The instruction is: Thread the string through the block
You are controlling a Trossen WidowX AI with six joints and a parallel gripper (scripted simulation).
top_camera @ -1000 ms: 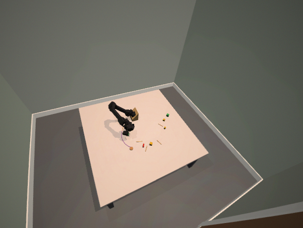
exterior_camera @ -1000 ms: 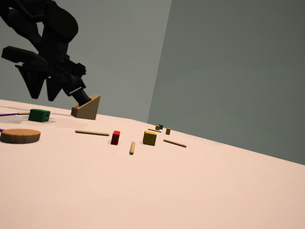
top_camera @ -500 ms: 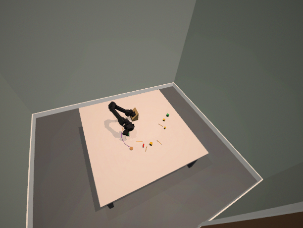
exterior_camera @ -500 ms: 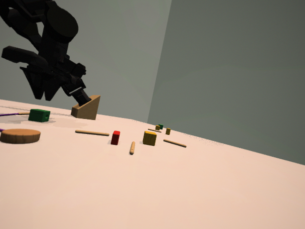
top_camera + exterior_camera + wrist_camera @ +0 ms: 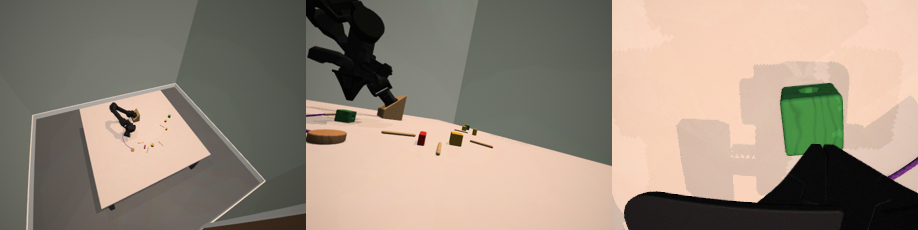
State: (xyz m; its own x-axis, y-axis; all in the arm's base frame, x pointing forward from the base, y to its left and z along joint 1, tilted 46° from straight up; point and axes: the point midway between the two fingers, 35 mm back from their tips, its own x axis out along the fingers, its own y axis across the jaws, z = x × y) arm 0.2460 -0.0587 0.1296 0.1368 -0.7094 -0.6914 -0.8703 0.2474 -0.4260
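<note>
My gripper tip is 4 cm above the green block. Round my gripper tip: red block (20 cm ahead, 15 cm to the left, 5 cm below); thin wooden stick (10 cm behind, 5 cm to the right, 6 cm below); round wooden button (20 cm ahead, 5 cm below).
</note>
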